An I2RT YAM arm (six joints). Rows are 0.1 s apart.
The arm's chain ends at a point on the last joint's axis. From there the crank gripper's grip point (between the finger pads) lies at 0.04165 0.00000 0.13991 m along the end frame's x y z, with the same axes.
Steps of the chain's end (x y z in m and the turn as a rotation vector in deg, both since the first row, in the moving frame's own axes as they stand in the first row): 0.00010, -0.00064, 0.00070, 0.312, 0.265, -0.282; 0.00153, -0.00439, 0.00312, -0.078, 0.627, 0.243; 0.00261, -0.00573, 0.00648, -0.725, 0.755, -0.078; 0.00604, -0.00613, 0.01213, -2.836, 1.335, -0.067; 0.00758, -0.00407, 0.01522, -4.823, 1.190, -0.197; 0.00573, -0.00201, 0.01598, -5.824, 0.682, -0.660
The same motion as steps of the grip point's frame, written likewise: 0.00074, -0.00161, 0.00050, 0.312, 0.265, -0.282; 0.00306, -0.00402, 0.00266, -0.078, 0.627, 0.243; 0.00445, -0.00402, 0.00591, -0.725, 0.755, -0.078; 0.00929, 0.00072, 0.01095, -2.836, 1.335, -0.067; 0.01049, 0.00751, 0.01384, -4.823, 1.190, -0.197; 0.00747, 0.01167, 0.01478, -5.824, 0.682, -0.660
